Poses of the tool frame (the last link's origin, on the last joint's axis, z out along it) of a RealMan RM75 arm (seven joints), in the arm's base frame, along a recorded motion.
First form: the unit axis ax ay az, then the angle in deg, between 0 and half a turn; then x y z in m.
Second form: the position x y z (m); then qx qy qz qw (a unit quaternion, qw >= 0). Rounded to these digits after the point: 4 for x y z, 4 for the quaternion.
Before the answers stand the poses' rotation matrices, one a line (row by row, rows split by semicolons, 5 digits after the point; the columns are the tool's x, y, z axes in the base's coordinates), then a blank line. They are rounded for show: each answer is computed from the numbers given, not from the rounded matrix.
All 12 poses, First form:
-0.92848 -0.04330 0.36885 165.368 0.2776 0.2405 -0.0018
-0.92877 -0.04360 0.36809 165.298 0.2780 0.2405 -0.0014
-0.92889 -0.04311 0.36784 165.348 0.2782 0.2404 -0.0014
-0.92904 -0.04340 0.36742 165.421 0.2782 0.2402 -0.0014
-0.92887 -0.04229 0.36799 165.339 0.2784 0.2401 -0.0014
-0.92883 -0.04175 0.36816 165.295 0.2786 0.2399 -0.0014
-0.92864 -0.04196 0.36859 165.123 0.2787 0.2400 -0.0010
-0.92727 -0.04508 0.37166 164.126 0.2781 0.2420 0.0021
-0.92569 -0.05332 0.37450 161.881 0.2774 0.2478 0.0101
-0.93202 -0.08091 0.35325 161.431 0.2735 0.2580 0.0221
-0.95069 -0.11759 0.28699 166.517 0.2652 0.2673 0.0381
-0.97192 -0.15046 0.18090 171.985 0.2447 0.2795 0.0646
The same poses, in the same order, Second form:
0.72862 -0.01407 -0.68477; 0.17228 -0.96388 0.20312; -0.66289 -0.26597 -0.69988
0.72972 -0.01376 -0.68361; 0.17308 -0.96352 0.20414; -0.66148 -0.26729 -0.70072
0.73013 -0.01426 -0.68316; 0.17183 -0.96382 0.20376; -0.66135 -0.26616 -0.70127
0.73064 -0.01314 -0.68263; 0.17183 -0.96410 0.20247; -0.66078 -0.26523 -0.70215
0.73006 -0.01585 -0.68320; 0.17042 -0.96392 0.20448; -0.66179 -0.26571 -0.70102
0.72993 -0.01717 -0.68331; 0.16974 -0.96382 0.20554; -0.66211 -0.26601 -0.70060
0.72937 -0.01801 -0.68388; 0.17126 -0.96302 0.20801; -0.66233 -0.26884 -0.69931
0.72502 -0.01965 -0.68845; 0.18367 -0.95788 0.22076; -0.66379 -0.28650 -0.69087
0.72091 -0.02020 -0.69274; 0.21274 -0.94487 0.24894; -0.65957 -0.32683 -0.67687
0.74417 0.03440 -0.66710; 0.25939 -0.93519 0.24112; -0.61557 -0.35247 -0.70486
0.81027 0.15359 -0.56557; 0.28742 -0.94517 0.15510; -0.51074 -0.28822 -0.80998
0.88981 0.26582 -0.37091; 0.31627 -0.94518 0.08135; -0.32895 -0.18969 -0.92510

0.2776 0.2405 -0.0018 -0.9209 -0.0429 0.3658 0.1273
0.2780 0.2405 -0.0014 -0.9211 -0.0432 0.3651 0.1279
0.2782 0.2404 -0.0014 -0.9213 -0.0428 0.3648 0.1275
0.2782 0.2402 -0.0014 -0.9215 -0.0430 0.3645 0.1269
0.2784 0.2401 -0.0014 -0.9213 -0.0419 0.3650 0.1276
0.2786 0.2399 -0.0014 -0.9212 -0.0414 0.3651 0.1280
0.2787 0.2400 -0.0010 -0.9208 -0.0416 0.3655 0.1295
0.2781 0.2420 0.0021 -0.9184 -0.0446 0.3681 0.1381
0.2774 0.2478 0.0101 -0.9141 -0.0527 0.3698 0.1575
0.2735 0.2580 0.0221 -0.9198 -0.0799 0.3486 0.1613
0.2652 0.2673 0.0381 -0.9441 -0.1168 0.2850 0.1174
0.2447 0.2795 0.0646 -0.9695 -0.1501 0.1805 0.0699

